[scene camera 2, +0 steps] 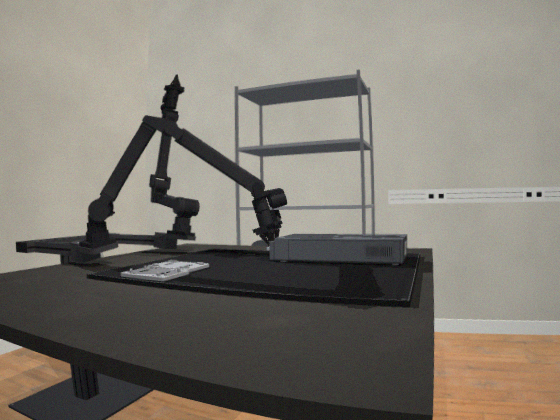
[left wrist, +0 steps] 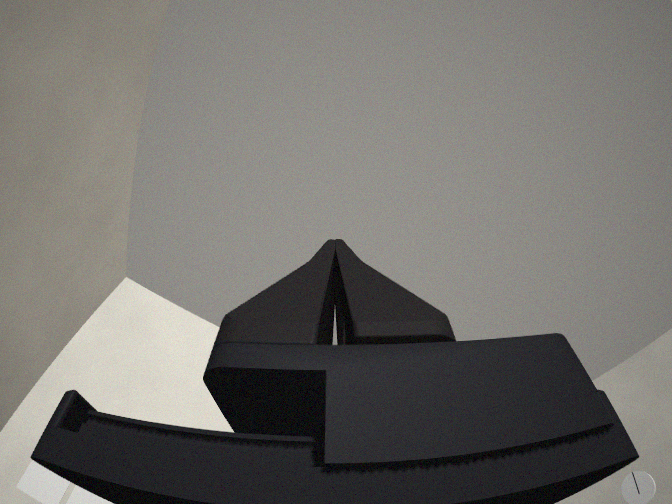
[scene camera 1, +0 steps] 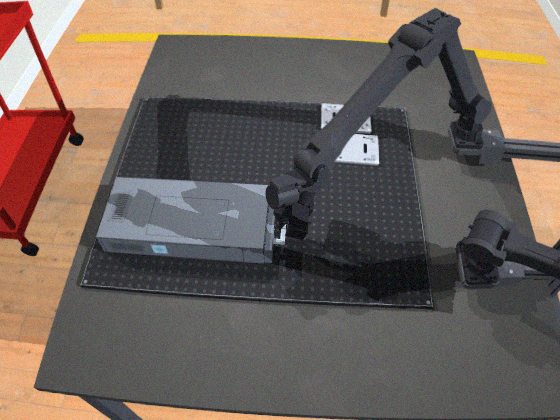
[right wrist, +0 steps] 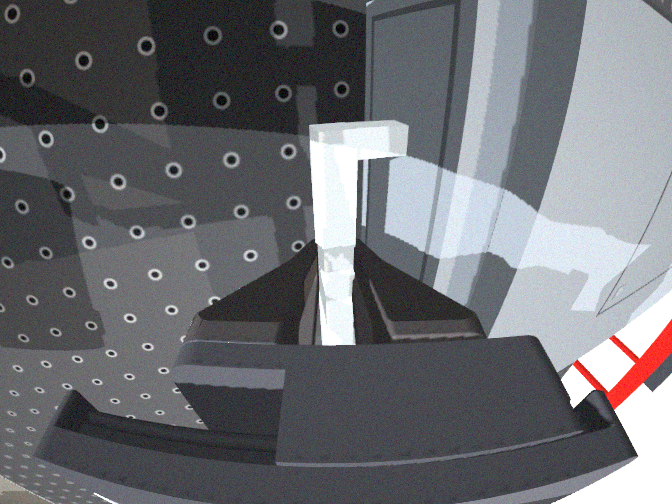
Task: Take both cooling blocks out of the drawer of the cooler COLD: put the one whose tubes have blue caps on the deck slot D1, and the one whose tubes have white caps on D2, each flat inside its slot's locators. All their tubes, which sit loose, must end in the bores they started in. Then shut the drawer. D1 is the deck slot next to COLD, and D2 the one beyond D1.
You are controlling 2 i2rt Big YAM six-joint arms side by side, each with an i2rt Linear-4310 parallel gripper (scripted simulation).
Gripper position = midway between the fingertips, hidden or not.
Observation:
In view: my left gripper (left wrist: 334, 251), my right gripper (right wrist: 335, 251) and a cooler COLD (scene camera 1: 214, 221).
The cooler COLD shows as well in scene camera 2 (scene camera 2: 340, 248) and in the right wrist view (right wrist: 572, 260). The left wrist view misses the cooler COLD: it is out of frame.

